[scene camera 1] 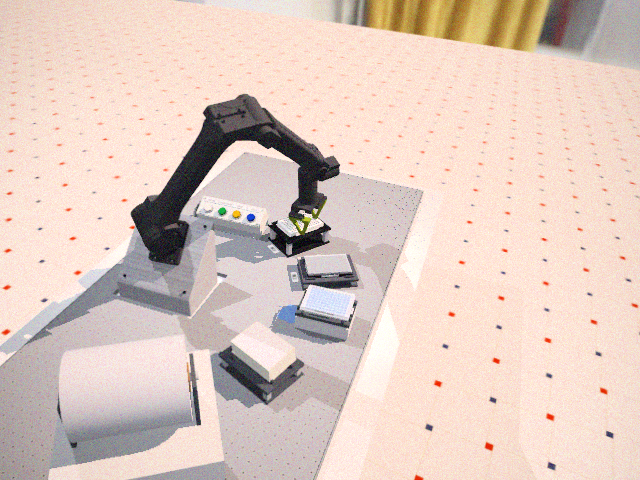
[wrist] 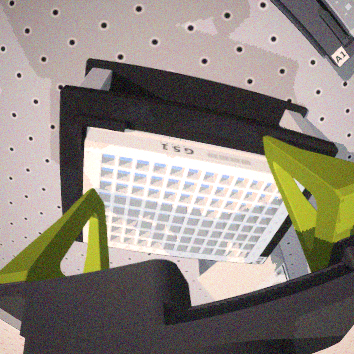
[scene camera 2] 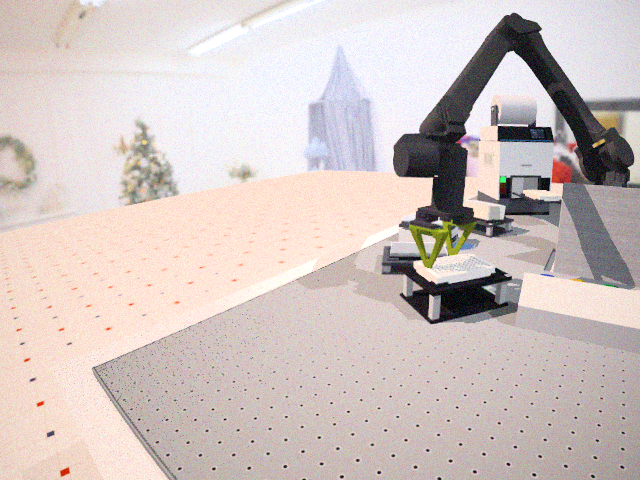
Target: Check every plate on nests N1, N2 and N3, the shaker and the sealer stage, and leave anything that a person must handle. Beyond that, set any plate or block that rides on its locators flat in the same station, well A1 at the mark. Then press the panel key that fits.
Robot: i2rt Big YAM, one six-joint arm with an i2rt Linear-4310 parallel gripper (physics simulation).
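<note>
My gripper (scene camera 1: 309, 224) (scene camera 2: 440, 259) (wrist: 178, 171) is open, its green fingertips at opposite ends of a white well plate marked G51 (scene camera 1: 285, 227) (scene camera 2: 460, 269) (wrist: 180, 200). That plate is on a black raised nest (scene camera 2: 431, 287) (wrist: 72, 150); whether it lies fully flat is hard to tell. Beside it in scene camera 1, a grey plate (scene camera 1: 328, 264) sits on a low dark station (scene camera 1: 316, 284). A bluish-white plate (scene camera 1: 328, 302) sits on a white-based station (scene camera 1: 320, 328). A tall cream block (scene camera 1: 263, 351) (scene camera 2: 488, 210) is on another dark nest (scene camera 1: 242, 375). Station names are unreadable.
The key panel (scene camera 1: 232, 223) (scene camera 2: 578, 304) has white, green, yellow and blue keys and stands beside the raised nest. The sealer (scene camera 2: 524, 160) has a large roll (scene camera 1: 124, 387) and a pale plate (scene camera 2: 542, 195) at its front. An A1 label (wrist: 340, 56) marks the neighbouring station.
</note>
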